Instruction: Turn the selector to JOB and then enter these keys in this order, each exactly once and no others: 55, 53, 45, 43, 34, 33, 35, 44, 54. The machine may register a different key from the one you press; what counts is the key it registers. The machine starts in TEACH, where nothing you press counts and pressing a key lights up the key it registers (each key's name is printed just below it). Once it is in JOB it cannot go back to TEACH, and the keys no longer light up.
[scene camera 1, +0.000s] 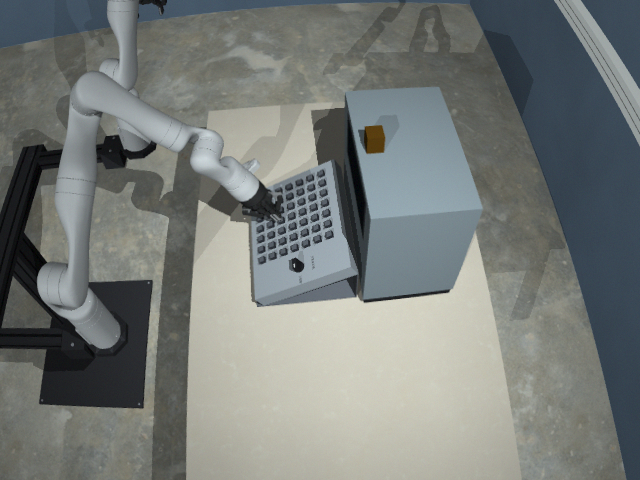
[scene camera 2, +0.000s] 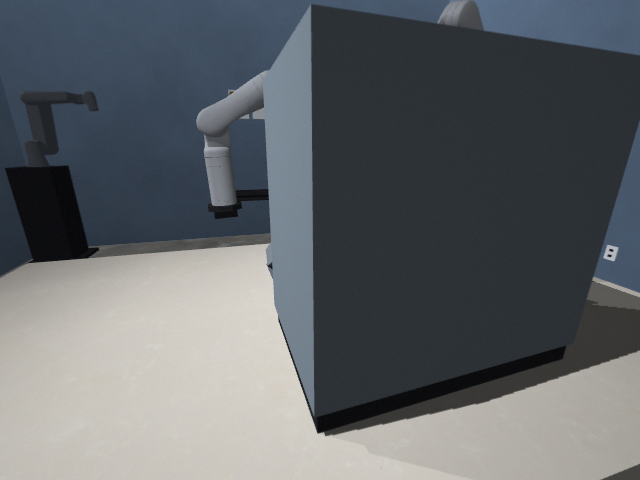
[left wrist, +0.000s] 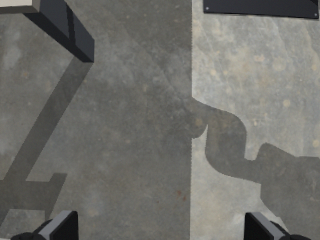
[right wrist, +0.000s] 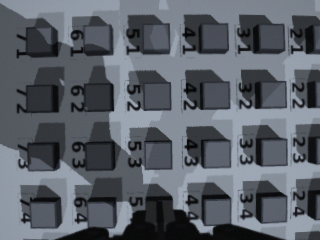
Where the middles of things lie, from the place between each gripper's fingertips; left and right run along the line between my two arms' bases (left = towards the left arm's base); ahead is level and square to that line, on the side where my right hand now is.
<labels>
I see my right gripper (scene camera 1: 279, 218) 7 cm short of the sloped grey key panel (scene camera 1: 333, 260), 5 cm above it and 4 cm to the left of it.
The sloped grey key panel lies 84 cm to the right of my left hand, 53 cm ahead of it and 23 cm below it.
</labels>
